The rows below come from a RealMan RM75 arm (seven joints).
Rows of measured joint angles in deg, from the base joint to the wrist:
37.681, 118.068, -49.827, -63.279, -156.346, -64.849, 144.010
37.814, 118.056, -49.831, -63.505, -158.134, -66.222, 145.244
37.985, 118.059, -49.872, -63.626, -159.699, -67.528, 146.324
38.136, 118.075, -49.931, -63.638, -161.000, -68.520, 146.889
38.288, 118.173, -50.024, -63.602, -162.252, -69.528, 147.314
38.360, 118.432, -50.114, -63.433, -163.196, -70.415, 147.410
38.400, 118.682, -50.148, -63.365, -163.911, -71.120, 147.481
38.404, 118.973, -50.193, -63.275, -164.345, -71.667, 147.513
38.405, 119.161, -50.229, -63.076, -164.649, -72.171, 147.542
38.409, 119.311, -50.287, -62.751, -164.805, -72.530, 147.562
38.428, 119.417, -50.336, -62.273, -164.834, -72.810, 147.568
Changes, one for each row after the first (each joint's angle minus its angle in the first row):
0.133, -0.012, -0.004, -0.226, -1.788, -1.373, 1.234
0.304, -0.009, -0.045, -0.347, -3.353, -2.679, 2.314
0.455, 0.007, -0.104, -0.359, -4.654, -3.671, 2.879
0.607, 0.105, -0.197, -0.323, -5.906, -4.679, 3.304
0.679, 0.364, -0.287, -0.154, -6.850, -5.566, 3.400
0.719, 0.614, -0.321, -0.086, -7.565, -6.271, 3.471
0.723, 0.905, -0.366, 0.004, -7.999, -6.818, 3.503
0.724, 1.093, -0.402, 0.203, -8.303, -7.322, 3.532
0.728, 1.243, -0.460, 0.528, -8.459, -7.681, 3.552
0.747, 1.349, -0.509, 1.006, -8.488, -7.961, 3.558

